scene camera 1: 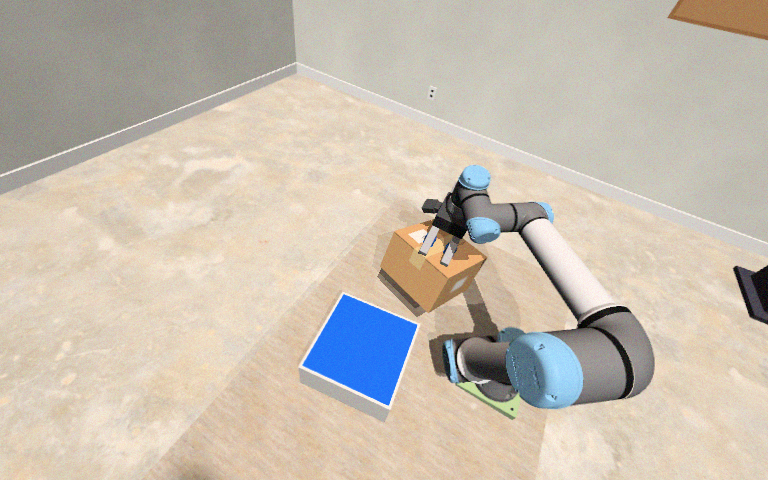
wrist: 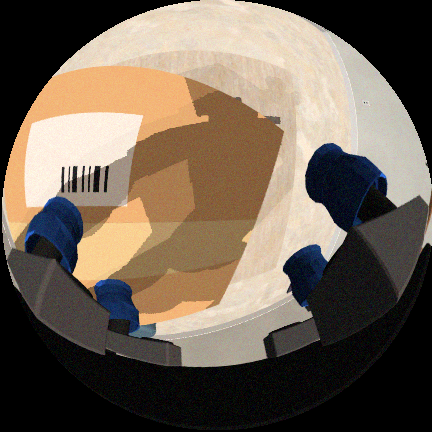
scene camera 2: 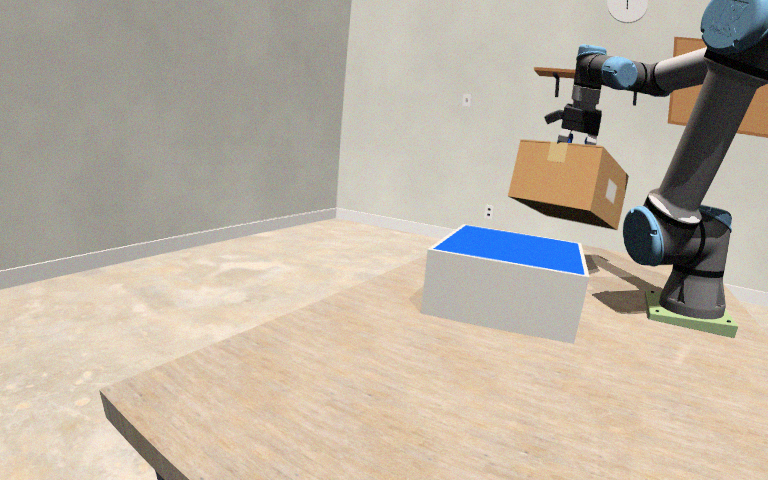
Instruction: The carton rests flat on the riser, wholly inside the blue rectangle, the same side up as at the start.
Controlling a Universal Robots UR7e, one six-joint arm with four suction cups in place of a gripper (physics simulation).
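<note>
The brown carton hangs in the air, tilted, behind the riser, with its taped and labelled top face up. Its dark underside shows in scene camera 2. My suction gripper is on the carton's top and holds it. In the wrist view the two left cups lie over the carton's top, while the right cups stand beyond its edge. The light grey riser stands on the table, with the blue rectangle bare on its top. The cups' exact contact is hidden.
The arm's base stands on a green plate to the right of the riser on the wooden table. A wall shelf and a brown board are on the wall behind the arm.
</note>
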